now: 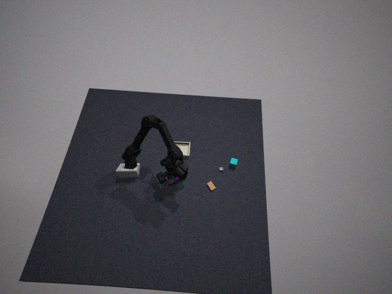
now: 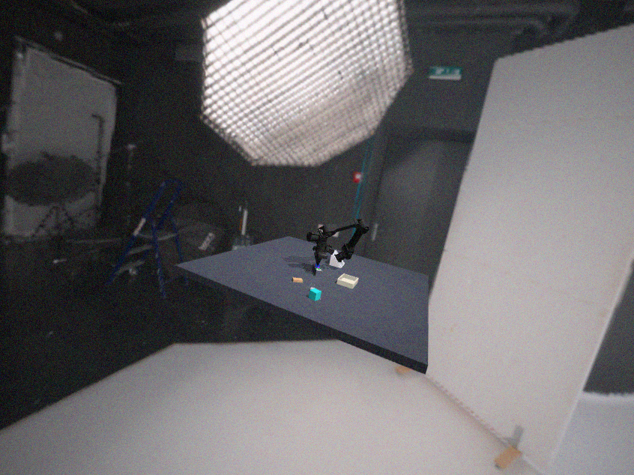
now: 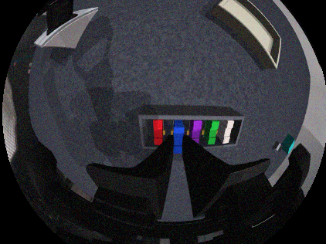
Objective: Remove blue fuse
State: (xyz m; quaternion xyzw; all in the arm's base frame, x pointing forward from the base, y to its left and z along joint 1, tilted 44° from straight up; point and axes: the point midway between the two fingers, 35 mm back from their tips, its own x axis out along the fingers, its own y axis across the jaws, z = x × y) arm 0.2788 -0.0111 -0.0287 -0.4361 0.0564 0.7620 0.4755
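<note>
The tray is 22 cm to the left of my gripper tip and 5 cm below it. Round my gripper tip: flat block (24 cm ahead, 4 cm below); then blue fuse (1 cm below); then small grey cube (29 cm ahead, 13 cm to the left, 4 cm below).
</note>
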